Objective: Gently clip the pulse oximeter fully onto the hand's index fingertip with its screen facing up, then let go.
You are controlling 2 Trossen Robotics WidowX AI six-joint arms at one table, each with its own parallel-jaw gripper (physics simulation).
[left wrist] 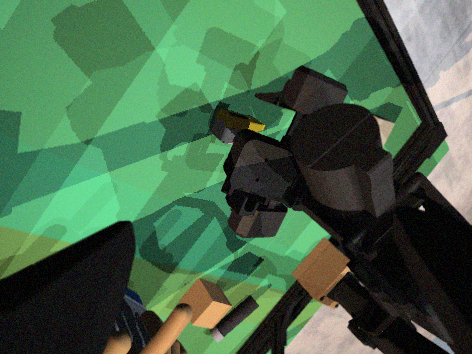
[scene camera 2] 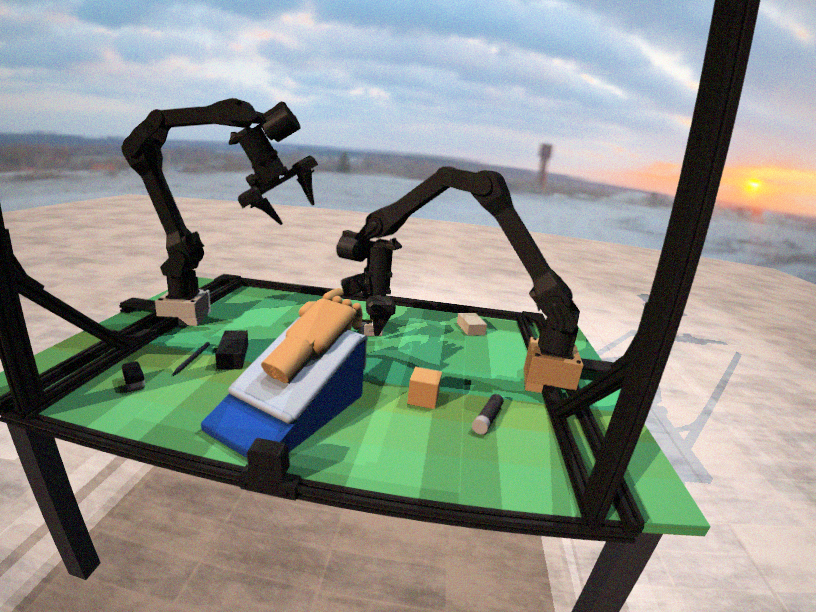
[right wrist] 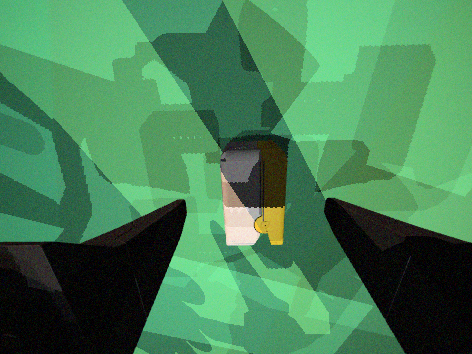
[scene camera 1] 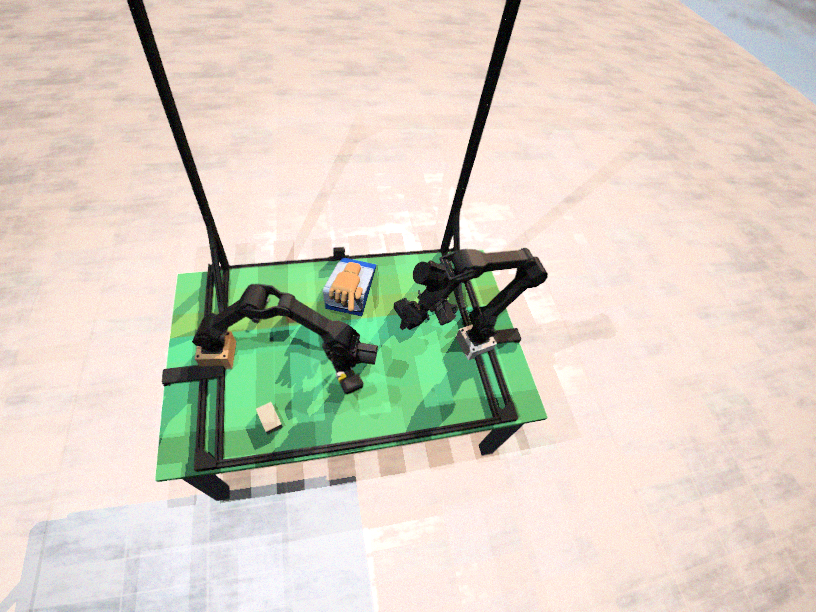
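Pixels of known places: left gripper, fingertip midpoint: (left wrist: 264, 227) (scene camera 2: 297, 214) (scene camera 1: 407, 323); right gripper, fingertip midpoint: (left wrist: 243, 128) (scene camera 2: 374, 328) (right wrist: 255, 205) (scene camera 1: 342, 376); left arm's base at its link origin: (scene camera 2: 183, 295) (scene camera 1: 477, 336); right arm's base at its link origin: (left wrist: 342, 287) (scene camera 2: 555, 350) (scene camera 1: 213, 344).
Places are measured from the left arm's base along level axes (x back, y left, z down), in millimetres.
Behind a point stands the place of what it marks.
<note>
The white-and-yellow pulse oximeter (scene camera 1: 341, 376) {x -487, y -32, z 27 mm} (left wrist: 240, 121) {x -457, y -30, z 28 mm} (right wrist: 275, 190) {x -462, y -33, z 27 mm} lies on its side on the table, both halves showing from above; its screen cannot be made out. My right gripper (scene camera 2: 377, 328) {x -481, y -40, z 44 mm} (right wrist: 255, 205) {x -481, y -40, z 44 mm} is open above it, with the oximeter between the two fingers' lines in the right wrist view and no finger touching it there. The orange hand (scene camera 1: 348, 279) {x -365, y -315, z -86 mm} (scene camera 2: 316, 329) {x -372, y -340, z -79 mm} rests on a sloped support, and some of its fingers (left wrist: 170, 327) show in the left wrist view. My left gripper (scene camera 2: 296, 212) {x -290, y -18, z -214 mm} is open and empty, raised high on the left in scene camera 2.
A blue wedge (scene camera 2: 329, 395) {x -399, y -400, z 8 mm} with a white pad carries the hand. Around it lie an orange cube (scene camera 2: 424, 387) {x -559, y -349, z 19 mm} (left wrist: 204, 302) {x -544, y -306, z 19 mm}, a dark cylinder (scene camera 2: 488, 413) {x -662, y -404, z 34 mm}, a black block (scene camera 2: 232, 349) {x -193, y -227, z 25 mm}, a pen (scene camera 2: 191, 358) {x -105, y -225, z 52 mm} and a small black item (scene camera 2: 133, 375) {x -47, y -342, z 28 mm}. A pale block (scene camera 1: 268, 417) {x -737, y 20, z 29 mm} (scene camera 2: 471, 323) {x -725, y -19, z 29 mm} lies farther off.
</note>
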